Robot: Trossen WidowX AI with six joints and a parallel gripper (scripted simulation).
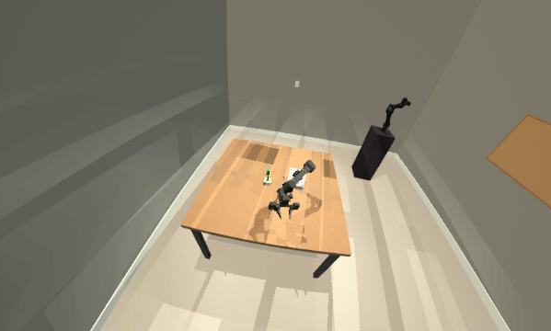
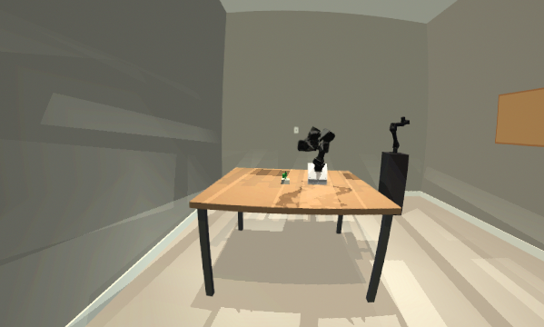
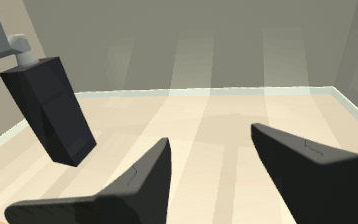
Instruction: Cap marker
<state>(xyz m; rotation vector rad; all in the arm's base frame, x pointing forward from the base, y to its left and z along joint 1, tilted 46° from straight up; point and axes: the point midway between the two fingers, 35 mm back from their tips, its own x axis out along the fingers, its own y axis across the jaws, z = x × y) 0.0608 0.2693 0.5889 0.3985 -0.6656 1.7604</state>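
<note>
The green cap is 700 mm to the right of my gripper tip, 300 mm below it and 250 mm ahead of it. From my gripper tip the other things lie so: holder block: 570 mm to the right, 310 mm below, 220 mm ahead.
</note>
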